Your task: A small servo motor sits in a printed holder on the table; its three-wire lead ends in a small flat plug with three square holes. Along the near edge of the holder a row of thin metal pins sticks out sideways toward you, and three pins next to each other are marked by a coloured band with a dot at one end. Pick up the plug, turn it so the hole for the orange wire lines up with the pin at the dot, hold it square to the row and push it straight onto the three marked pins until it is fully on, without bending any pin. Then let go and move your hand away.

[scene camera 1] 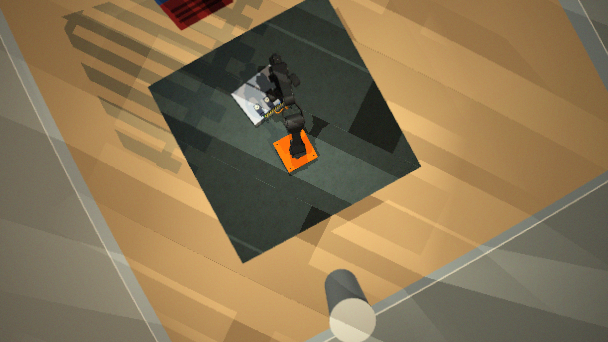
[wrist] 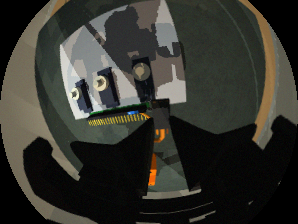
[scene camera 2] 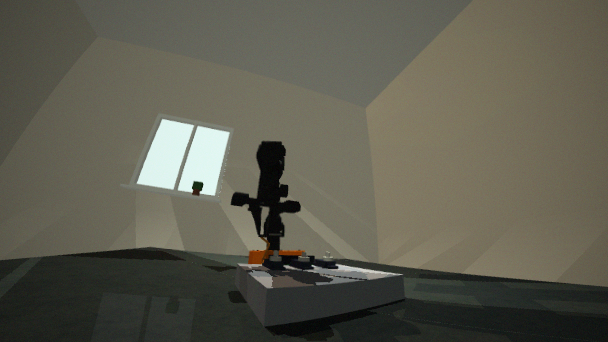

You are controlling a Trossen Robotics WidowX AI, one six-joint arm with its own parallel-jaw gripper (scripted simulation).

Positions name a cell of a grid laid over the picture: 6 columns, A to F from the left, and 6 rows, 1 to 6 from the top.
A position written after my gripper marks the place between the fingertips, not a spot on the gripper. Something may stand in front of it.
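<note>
My gripper (scene camera 2: C5) (wrist: D4) is visible, as is a grey printed holder (scene camera 2: C6) (scene camera 1: C2).
</note>
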